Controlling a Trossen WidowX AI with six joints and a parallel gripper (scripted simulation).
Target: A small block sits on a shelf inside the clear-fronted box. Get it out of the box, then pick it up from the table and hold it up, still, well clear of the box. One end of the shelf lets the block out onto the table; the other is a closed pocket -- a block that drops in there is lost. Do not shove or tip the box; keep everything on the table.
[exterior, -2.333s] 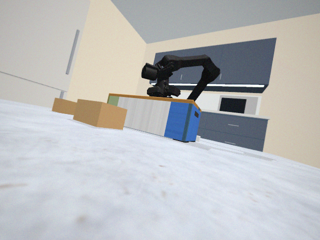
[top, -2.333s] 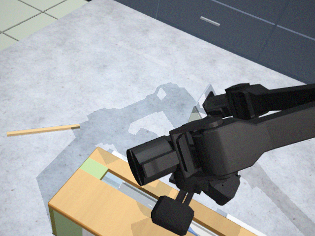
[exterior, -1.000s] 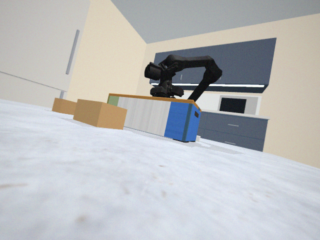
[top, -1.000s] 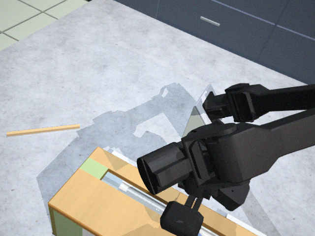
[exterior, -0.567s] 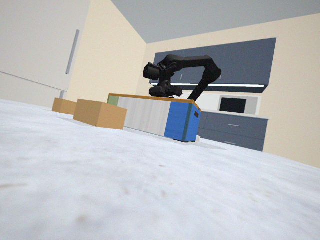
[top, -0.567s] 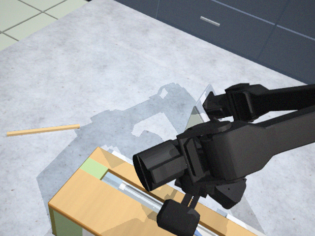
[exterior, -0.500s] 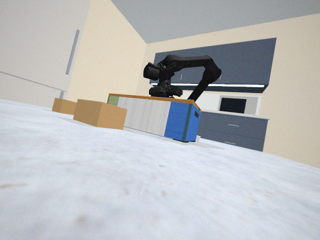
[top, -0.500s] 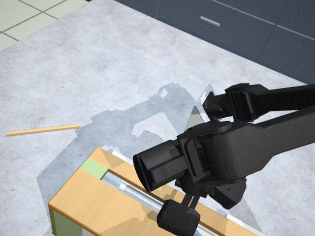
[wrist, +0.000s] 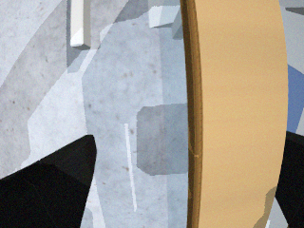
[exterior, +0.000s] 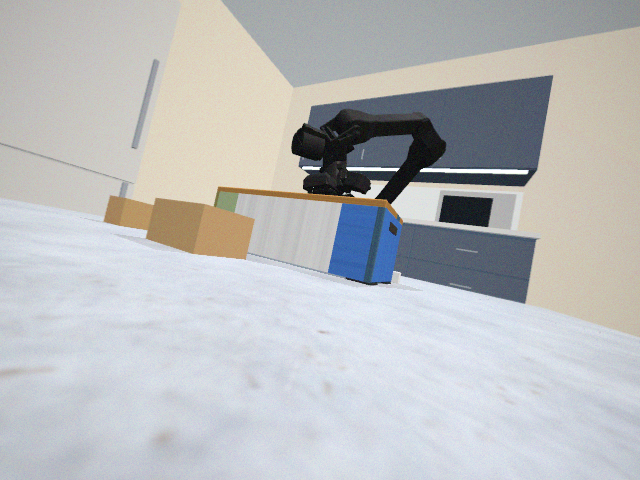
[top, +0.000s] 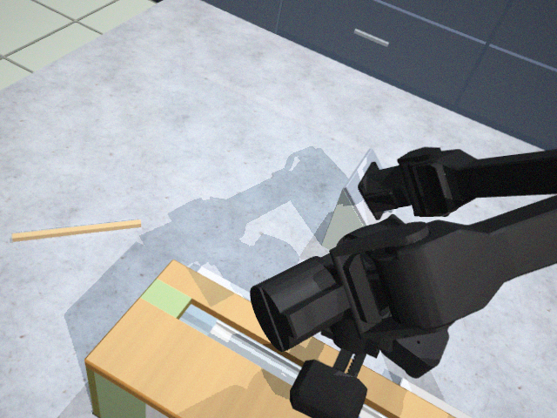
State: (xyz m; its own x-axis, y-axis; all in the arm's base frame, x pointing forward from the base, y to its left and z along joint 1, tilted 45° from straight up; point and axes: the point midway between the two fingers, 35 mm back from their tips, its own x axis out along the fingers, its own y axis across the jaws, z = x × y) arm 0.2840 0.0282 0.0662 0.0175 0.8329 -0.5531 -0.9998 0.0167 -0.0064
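Right now my gripper tip is 6 cm short of the light-blue block and 2 cm to the right of it. Also, from my gripper tip: box: 4 cm to the right, 3 cm below, 3 cm ahead; thin wooden stick: 42 cm to the right, 8 cm below, 5 cm behind.
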